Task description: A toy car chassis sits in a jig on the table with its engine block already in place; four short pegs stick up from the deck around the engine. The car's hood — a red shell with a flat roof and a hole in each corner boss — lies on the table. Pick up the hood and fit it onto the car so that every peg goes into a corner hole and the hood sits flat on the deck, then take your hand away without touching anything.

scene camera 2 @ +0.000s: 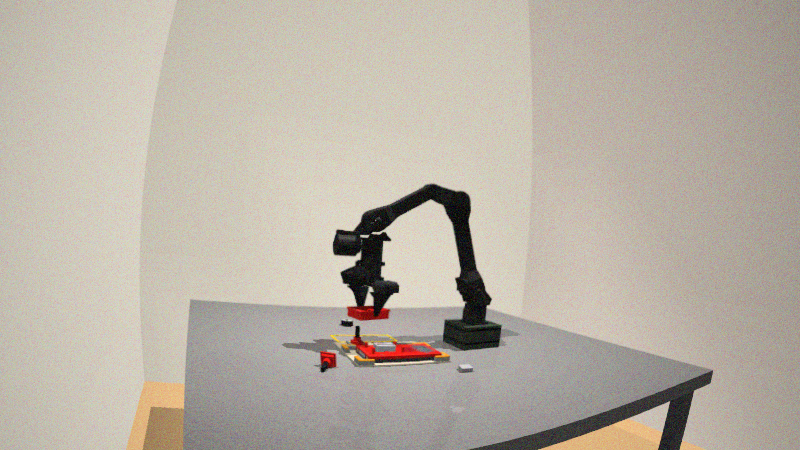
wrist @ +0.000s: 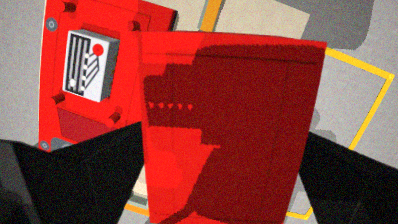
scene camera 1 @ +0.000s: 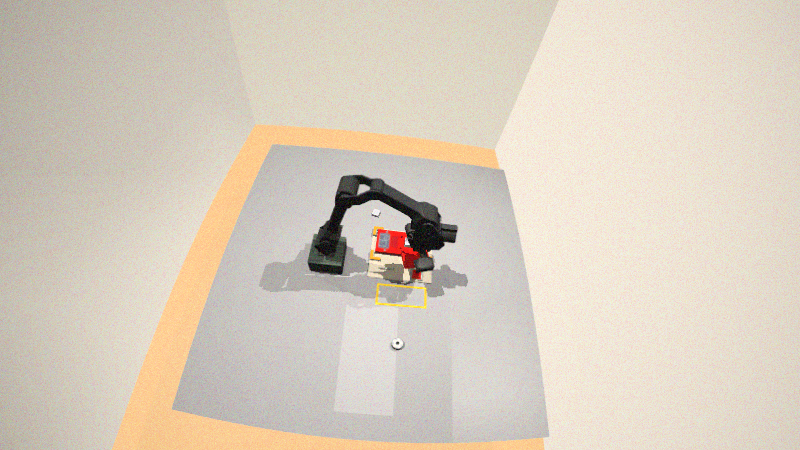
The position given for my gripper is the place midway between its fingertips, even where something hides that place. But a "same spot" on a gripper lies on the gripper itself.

my gripper: scene camera 2; wrist; scene camera 1 415,257
same spot on my gripper: (wrist: 100,173) = (scene camera 2: 374,301)
